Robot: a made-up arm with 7 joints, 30 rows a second.
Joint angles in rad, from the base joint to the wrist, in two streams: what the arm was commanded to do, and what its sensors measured. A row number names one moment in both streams.
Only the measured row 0 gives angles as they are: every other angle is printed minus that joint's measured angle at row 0.
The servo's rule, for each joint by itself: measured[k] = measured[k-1] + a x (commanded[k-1-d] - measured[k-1]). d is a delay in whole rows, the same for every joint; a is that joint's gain. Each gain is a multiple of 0.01, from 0.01 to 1. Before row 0 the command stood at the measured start. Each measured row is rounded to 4 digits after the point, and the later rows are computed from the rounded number. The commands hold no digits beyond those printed.
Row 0, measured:
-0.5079 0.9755 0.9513 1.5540 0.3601 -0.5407 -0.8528
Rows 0 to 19, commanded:
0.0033 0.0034 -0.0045 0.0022 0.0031 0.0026 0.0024
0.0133 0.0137 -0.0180 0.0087 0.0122 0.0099 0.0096
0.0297 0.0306 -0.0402 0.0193 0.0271 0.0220 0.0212
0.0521 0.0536 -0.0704 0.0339 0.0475 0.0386 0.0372
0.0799 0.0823 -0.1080 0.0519 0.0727 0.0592 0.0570
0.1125 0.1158 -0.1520 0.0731 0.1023 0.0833 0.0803
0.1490 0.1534 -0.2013 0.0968 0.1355 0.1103 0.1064
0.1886 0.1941 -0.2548 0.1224 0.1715 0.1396 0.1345
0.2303 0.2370 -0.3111 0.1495 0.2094 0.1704 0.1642
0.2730 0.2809 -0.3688 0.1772 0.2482 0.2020 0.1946
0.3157 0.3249 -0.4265 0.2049 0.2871 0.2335 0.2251
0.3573 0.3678 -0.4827 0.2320 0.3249 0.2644 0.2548
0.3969 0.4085 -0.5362 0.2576 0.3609 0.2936 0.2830
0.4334 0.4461 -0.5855 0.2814 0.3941 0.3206 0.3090
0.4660 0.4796 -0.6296 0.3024 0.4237 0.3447 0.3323
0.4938 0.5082 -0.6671 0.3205 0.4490 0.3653 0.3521
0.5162 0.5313 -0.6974 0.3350 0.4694 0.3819 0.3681
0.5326 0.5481 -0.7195 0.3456 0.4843 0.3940 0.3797
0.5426 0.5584 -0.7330 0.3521 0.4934 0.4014 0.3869
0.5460 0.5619 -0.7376 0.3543 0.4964 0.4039 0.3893
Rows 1 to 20, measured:
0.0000 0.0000 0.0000 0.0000 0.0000 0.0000 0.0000
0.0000 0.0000 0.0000 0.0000 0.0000 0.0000 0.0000
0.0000 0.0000 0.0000 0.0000 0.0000 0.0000 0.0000
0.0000 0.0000 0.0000 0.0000 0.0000 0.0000 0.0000
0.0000 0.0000 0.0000 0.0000 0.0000 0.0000 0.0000
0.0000 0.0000 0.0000 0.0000 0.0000 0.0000 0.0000
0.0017 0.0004 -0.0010 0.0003 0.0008 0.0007 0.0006
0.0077 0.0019 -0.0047 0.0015 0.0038 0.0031 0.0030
0.0191 0.0051 -0.0125 0.0040 0.0099 0.0080 0.0079
0.0363 0.0104 -0.0252 0.0082 0.0197 0.0160 0.0158
0.0590 0.0183 -0.0434 0.0143 0.0335 0.0272 0.0269
0.0868 0.0290 -0.0673 0.0225 0.0514 0.0418 0.0413
0.1191 0.0427 -0.0968 0.0329 0.0733 0.0596 0.0589
0.1552 0.0594 -0.1316 0.0454 0.0988 0.0804 0.0793
0.1943 0.0789 -0.1711 0.0600 0.1276 0.1038 0.1022
0.2352 0.1011 -0.2146 0.0764 0.1590 0.1293 0.1271
0.2771 0.1257 -0.2612 0.0944 0.1923 0.1564 0.1536
0.3188 0.1523 -0.3099 0.1137 0.2268 0.1845 0.1809
0.3594 0.1805 -0.3597 0.1338 0.2617 0.2129 0.2085
0.3979 0.2097 -0.4094 0.1545 0.2961 0.2409 0.2356
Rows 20 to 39, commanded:
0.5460 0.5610 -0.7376 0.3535 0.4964 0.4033 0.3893
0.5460 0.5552 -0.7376 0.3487 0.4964 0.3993 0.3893
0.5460 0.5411 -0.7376 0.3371 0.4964 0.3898 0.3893
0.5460 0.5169 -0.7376 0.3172 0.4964 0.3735 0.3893
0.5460 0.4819 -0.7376 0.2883 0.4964 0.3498 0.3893
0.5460 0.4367 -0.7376 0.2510 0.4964 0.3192 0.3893
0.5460 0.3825 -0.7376 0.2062 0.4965 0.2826 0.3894
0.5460 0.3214 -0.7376 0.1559 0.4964 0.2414 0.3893
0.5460 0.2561 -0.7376 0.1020 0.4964 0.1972 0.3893
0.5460 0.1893 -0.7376 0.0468 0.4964 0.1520 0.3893
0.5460 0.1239 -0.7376 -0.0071 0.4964 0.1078 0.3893
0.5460 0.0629 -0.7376 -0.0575 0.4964 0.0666 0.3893
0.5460 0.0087 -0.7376 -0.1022 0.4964 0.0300 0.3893
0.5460 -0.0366 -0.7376 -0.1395 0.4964 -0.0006 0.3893
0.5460 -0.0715 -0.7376 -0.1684 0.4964 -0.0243 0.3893
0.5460 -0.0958 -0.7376 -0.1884 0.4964 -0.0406 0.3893
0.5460 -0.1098 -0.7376 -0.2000 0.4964 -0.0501 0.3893
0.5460 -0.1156 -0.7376 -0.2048 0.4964 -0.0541 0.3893
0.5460 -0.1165 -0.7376 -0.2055 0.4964 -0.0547 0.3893
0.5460 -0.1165 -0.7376 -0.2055 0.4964 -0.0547 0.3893
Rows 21 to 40, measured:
0.4333 0.2394 -0.4578 0.1752 0.3293 0.2679 0.2617
0.4648 0.2690 -0.5038 0.1955 0.3604 0.2932 0.2861
0.4915 0.2979 -0.5464 0.2150 0.3887 0.3163 0.3082
0.5129 0.3254 -0.5845 0.2333 0.4136 0.3365 0.3275
0.5283 0.3510 -0.6172 0.2499 0.4343 0.3534 0.3435
0.5375 0.3742 -0.6437 0.2645 0.4504 0.3665 0.3559
0.5419 0.3947 -0.6644 0.2770 0.4624 0.3761 0.3649
0.5440 0.4124 -0.6805 0.2870 0.4712 0.3821 0.3715
0.5450 0.4266 -0.6931 0.2940 0.4778 0.3841 0.3763
0.5455 0.4365 -0.7029 0.2972 0.4826 0.3813 0.3798
0.5458 0.4415 -0.7105 0.2960 0.4862 0.3731 0.3824
0.5459 0.4410 -0.7165 0.2897 0.4889 0.3591 0.3843
0.5460 0.4346 -0.7211 0.2780 0.4909 0.3392 0.3857
0.5460 0.4221 -0.7247 0.2609 0.4923 0.3138 0.3867
0.5460 0.4038 -0.7275 0.2387 0.4934 0.2835 0.3874
0.5460 0.3802 -0.7297 0.2118 0.4942 0.2493 0.3879
0.5460 0.3520 -0.7314 0.1812 0.4948 0.2125 0.3883
0.5460 0.3202 -0.7328 0.1478 0.4952 0.1746 0.3886
0.5460 0.2859 -0.7339 0.1128 0.4955 0.1370 0.3888
0.5460 0.2504 -0.7347 0.0775 0.4957 0.1012 0.3889

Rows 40 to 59, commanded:
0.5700 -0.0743 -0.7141 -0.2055 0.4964 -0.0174 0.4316
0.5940 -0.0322 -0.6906 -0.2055 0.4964 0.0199 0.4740
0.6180 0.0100 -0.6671 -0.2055 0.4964 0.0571 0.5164
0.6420 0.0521 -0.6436 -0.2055 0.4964 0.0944 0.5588
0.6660 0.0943 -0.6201 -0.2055 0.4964 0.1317 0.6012
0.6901 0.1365 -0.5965 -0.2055 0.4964 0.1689 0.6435
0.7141 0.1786 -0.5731 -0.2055 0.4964 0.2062 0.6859
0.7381 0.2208 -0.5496 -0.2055 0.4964 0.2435 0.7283
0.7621 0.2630 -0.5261 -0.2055 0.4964 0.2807 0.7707
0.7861 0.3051 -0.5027 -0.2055 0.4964 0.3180 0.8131
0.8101 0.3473 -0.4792 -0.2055 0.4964 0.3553 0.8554
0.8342 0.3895 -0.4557 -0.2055 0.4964 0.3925 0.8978
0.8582 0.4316 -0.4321 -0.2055 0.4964 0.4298 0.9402
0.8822 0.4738 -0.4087 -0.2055 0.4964 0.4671 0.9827
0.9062 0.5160 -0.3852 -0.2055 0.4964 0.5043 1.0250
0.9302 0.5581 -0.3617 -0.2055 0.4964 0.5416 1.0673
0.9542 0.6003 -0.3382 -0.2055 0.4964 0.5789 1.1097
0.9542 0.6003 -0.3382 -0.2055 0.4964 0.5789 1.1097
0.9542 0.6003 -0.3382 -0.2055 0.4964 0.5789 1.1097
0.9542 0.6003 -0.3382 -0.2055 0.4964 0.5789 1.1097
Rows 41 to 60, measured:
0.5460 0.2150 -0.7353 0.0431 0.4959 0.0686 0.3890
0.5460 0.1808 -0.7358 0.0107 0.4960 0.0402 0.3891
0.5460 0.1488 -0.7362 -0.0188 0.4961 0.0167 0.3892
0.5460 0.1197 -0.7365 -0.0448 0.4962 -0.0017 0.3892
0.5460 0.0937 -0.7367 -0.0673 0.4963 -0.0155 0.3892
0.5460 0.0706 -0.7369 -0.0866 0.4963 -0.0257 0.3892
0.5585 0.0547 -0.7319 -0.1032 0.4963 -0.0235 0.4006
0.5770 0.0451 -0.7228 -0.1175 0.4963 -0.0122 0.4204
0.5983 0.0412 -0.7105 -0.1298 0.4963 0.0058 0.4463
0.6210 0.0424 -0.6958 -0.1404 0.4963 0.0288 0.4767
0.6444 0.0481 -0.6791 -0.1495 0.4963 0.0556 0.5103
0.6682 0.0578 -0.6609 -0.1573 0.4963 0.0851 0.5463
0.6921 0.0711 -0.6416 -0.1640 0.4963 0.1166 0.5840
0.7160 0.0876 -0.6214 -0.1698 0.4963 0.1496 0.6230
0.7400 0.1069 -0.6004 -0.1748 0.4963 0.1837 0.6629
0.7640 0.1287 -0.5789 -0.1791 0.4963 0.2186 0.7035
0.7880 0.1527 -0.5570 -0.1828 0.4963 0.2541 0.7445
0.8120 0.1787 -0.5347 -0.1860 0.4963 0.2901 0.7859
0.8360 0.2065 -0.5121 -0.1887 0.4963 0.3264 0.8276
0.8600 0.2359 -0.4894 -0.1911 0.4963 0.3630 0.8695

